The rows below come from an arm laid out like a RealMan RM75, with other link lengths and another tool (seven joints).
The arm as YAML. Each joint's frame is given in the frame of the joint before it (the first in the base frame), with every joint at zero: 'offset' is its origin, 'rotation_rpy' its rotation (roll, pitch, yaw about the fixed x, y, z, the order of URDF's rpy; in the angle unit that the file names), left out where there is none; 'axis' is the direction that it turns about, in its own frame. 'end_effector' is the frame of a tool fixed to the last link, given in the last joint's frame.
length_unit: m
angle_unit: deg
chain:
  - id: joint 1
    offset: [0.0, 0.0, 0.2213]
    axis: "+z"
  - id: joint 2
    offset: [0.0, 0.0, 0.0]
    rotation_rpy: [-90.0, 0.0, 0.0]
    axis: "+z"
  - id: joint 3
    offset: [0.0, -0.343, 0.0]
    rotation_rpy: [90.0, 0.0, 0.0]
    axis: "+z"
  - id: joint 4
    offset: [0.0, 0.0, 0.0]
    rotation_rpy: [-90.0, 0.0, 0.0]
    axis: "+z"
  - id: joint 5
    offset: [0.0, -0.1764, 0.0]
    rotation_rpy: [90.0, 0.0, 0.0]
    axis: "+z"
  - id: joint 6
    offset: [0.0, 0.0, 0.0]
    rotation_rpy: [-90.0, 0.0, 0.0]
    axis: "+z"
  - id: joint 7
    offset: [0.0, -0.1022, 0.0]
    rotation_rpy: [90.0, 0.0, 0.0]
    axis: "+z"
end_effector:
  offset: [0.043, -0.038, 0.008]
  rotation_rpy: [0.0, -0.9, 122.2]
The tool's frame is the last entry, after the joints.
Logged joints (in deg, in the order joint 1, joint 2, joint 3, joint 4, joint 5, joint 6, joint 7), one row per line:
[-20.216 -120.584 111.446 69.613 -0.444 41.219 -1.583]
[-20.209 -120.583 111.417 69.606 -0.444 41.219 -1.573]
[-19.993 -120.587 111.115 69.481 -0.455 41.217 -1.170]
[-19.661 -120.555 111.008 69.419 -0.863 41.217 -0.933]
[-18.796 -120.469 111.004 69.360 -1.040 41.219 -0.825]
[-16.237 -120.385 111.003 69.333 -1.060 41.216 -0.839]
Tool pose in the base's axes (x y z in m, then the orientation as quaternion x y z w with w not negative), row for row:
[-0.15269 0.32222 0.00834 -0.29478 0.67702 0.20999 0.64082]
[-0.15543 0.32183 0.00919 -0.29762 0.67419 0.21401 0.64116]
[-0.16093 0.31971 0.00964 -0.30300 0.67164 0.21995 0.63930]
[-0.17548 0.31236 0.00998 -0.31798 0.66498 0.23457 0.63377]
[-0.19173 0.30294 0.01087 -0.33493 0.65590 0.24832 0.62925]
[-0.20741 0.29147 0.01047 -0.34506 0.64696 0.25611 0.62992]
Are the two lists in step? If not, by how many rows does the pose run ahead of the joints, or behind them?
The pose runs 2 rows ahead of the joints: the pose in row i belongs to the joints in row i + 2.
